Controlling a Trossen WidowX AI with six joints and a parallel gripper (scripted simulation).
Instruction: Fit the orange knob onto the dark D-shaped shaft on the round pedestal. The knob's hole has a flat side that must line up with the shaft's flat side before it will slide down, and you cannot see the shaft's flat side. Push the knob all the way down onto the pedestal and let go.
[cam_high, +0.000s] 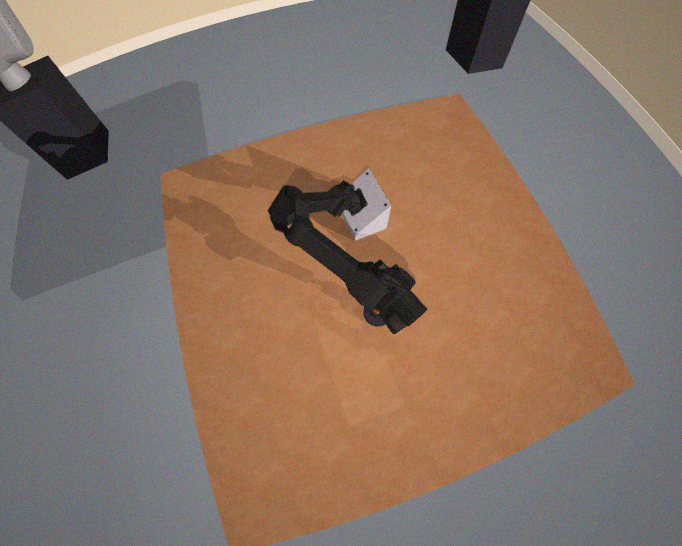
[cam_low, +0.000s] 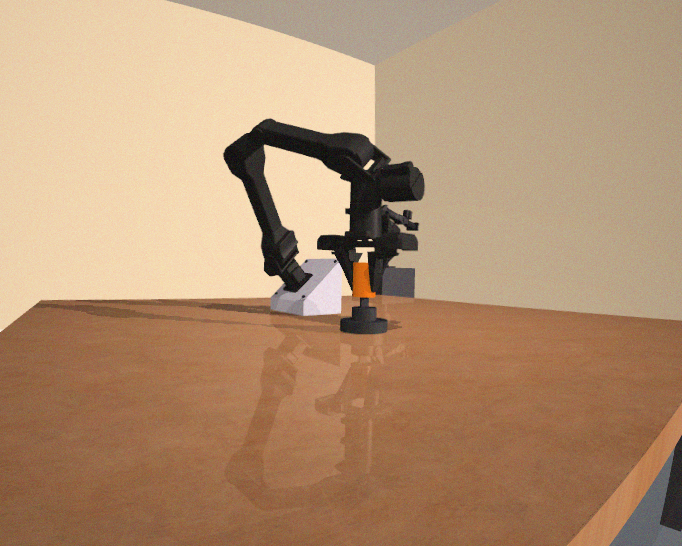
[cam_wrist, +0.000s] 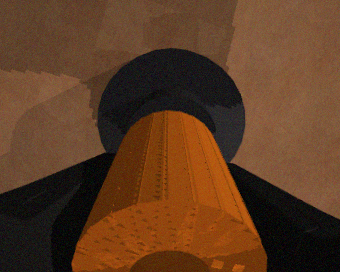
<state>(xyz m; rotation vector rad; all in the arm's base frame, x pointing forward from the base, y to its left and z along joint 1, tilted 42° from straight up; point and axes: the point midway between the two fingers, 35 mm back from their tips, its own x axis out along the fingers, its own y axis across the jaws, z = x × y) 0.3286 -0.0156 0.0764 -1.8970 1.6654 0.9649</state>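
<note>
The orange knob is 20 mm above my gripper tip. Also, from my gripper tip: dark round pedestal: 40 mm below.
</note>
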